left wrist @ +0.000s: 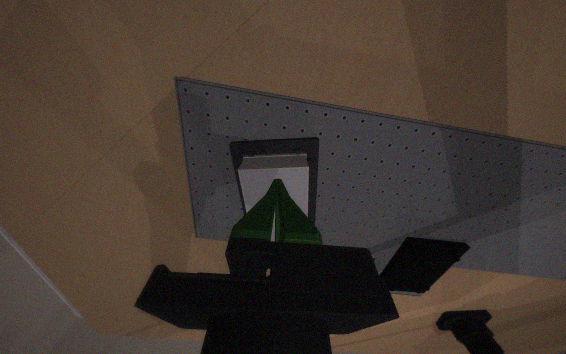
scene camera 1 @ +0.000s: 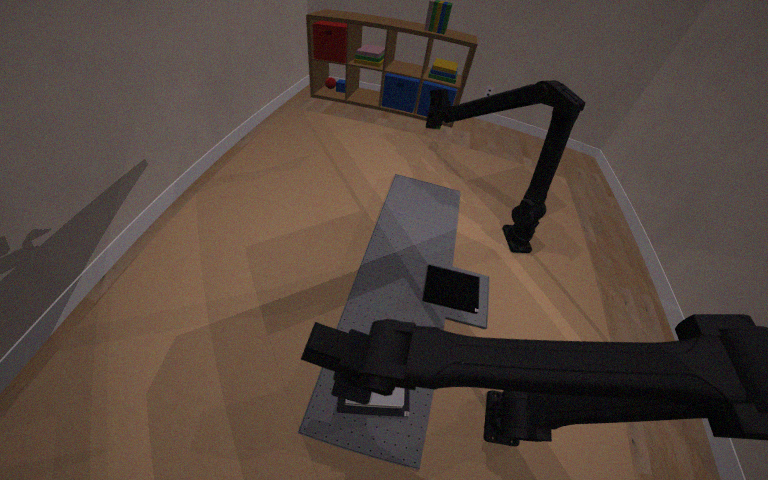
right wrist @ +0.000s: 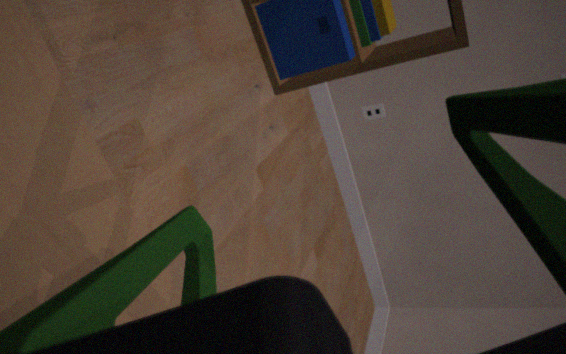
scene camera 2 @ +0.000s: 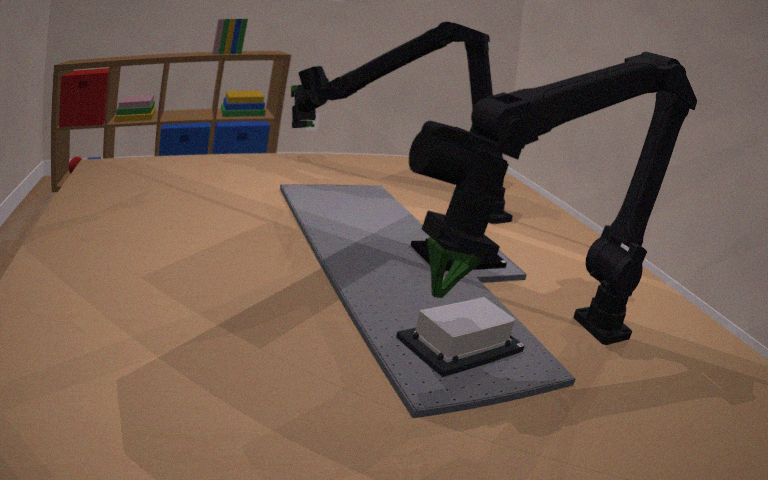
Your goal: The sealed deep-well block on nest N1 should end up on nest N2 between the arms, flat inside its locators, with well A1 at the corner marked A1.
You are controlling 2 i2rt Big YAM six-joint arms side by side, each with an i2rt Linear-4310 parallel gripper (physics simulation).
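Places are measured from the left arm's base along level axes (x ahead, y left, z up), in centimetres.
Pixels of known places: left gripper, fingertip midpoint: (left wrist: 277, 183) (scene camera 2: 436, 296); right gripper, fingertip midpoint: (right wrist: 319, 169) (scene camera 2: 293, 110); left arm's base at its link origin: (scene camera 1: 501, 417) (scene camera 2: 601, 327); right arm's base at its link origin: (left wrist: 460, 317) (scene camera 1: 516, 239).
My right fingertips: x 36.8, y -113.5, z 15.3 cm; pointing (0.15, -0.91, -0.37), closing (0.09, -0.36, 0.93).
Note:
For each thing: its top centre in the pictures, then the offset to it from my right fingertips. Level surfaces: height alone.
- pale sealed block at its top centre: (left wrist: 276, 210) (scene camera 2: 470, 315) (scene camera 1: 376, 385) dx -4.2, dy +113.7, dz -8.6 cm
- dark nest N1 at its top centre: (scene camera 2: 465, 334) (left wrist: 277, 196) (scene camera 1: 375, 387) dx -4.2, dy +113.7, dz -11.8 cm
- Black nest N2 at its top centre: (scene camera 2: 460, 247) (left wrist: 422, 275) (scene camera 1: 454, 286) dx -19.2, dy +81.5, dz -11.8 cm
- small white mark at its top centre: (scene camera 1: 476, 310) dx -26.9, dy +86.9, dz -12.8 cm
- grey perforated board at its surface level: dz -14.0 cm
The pale sealed block (scene camera 1: 379, 399) (scene camera 2: 467, 325) (left wrist: 255, 182) sits flat inside the locators of dark nest N1 (scene camera 2: 481, 361) (left wrist: 275, 146), at the near end of the grey board. Its well A1 cannot be made out. My left gripper (scene camera 2: 437, 294) (left wrist: 277, 183) is shut with its green fingertips together and empty, above the block and apart from it. Black nest N2 (scene camera 1: 451, 288) (left wrist: 425, 265) holds no block; a small white mark (scene camera 1: 476, 310) is at one corner. My right gripper (scene camera 2: 298, 107) (right wrist: 319, 169) is open and empty, raised far from both nests.
The grey perforated board (scene camera 1: 421, 195) (scene camera 2: 334, 195) (left wrist: 380, 150) runs along the wooden surface, with a side piece under N2. The left arm reaches across the board in scene camera 1. A shelf unit (scene camera 1: 308, 56) (scene camera 2: 59, 141) stands at the back near the walls.

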